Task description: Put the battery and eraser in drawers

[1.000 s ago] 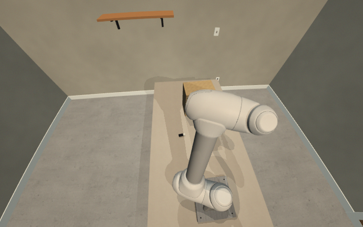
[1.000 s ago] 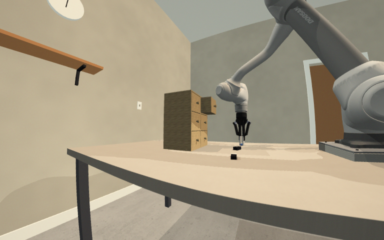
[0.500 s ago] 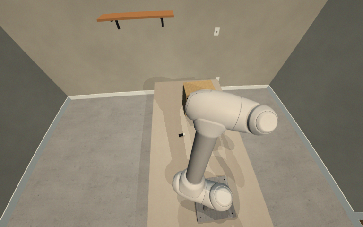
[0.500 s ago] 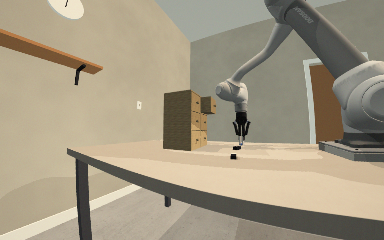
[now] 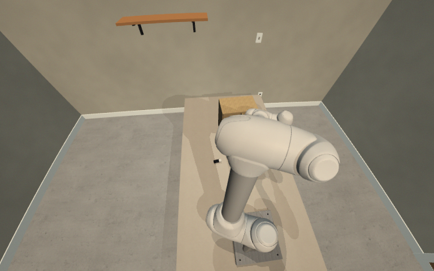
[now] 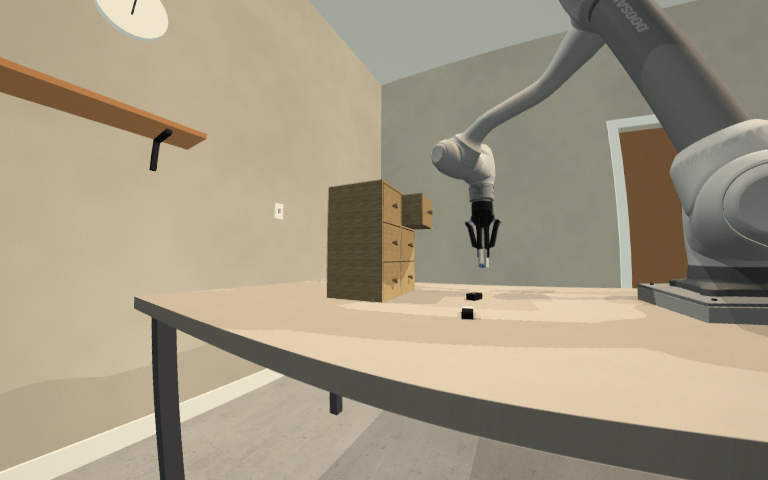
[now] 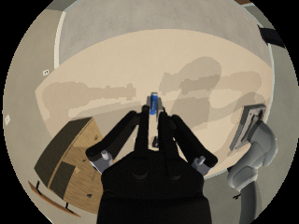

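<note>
Now: the black block 190 mm to the left of my hand, 110 mm below it and 20 mm behind it. Round my hand: blue piece: 30 mm below.
</note>
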